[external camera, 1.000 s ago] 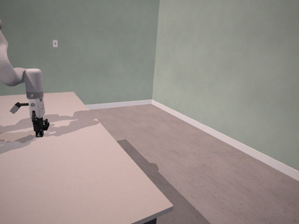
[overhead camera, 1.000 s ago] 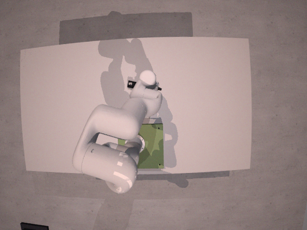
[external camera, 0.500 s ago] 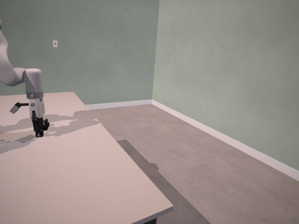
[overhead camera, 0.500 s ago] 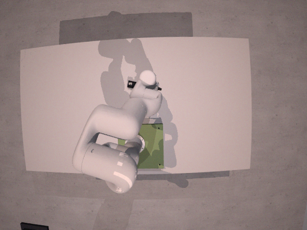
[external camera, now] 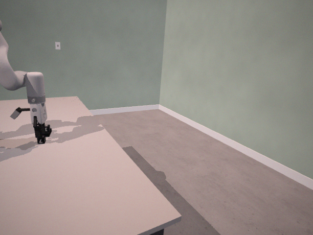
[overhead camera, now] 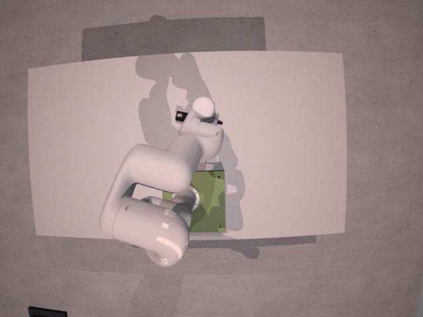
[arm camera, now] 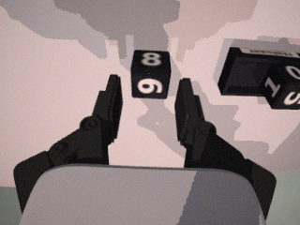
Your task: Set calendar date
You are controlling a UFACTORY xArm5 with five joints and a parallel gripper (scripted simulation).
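Now: hand 4 cm above the black cube. From my hand the other things lie so: black calendar tray 11 cm to the left, 5 cm below, 3 cm ahead.
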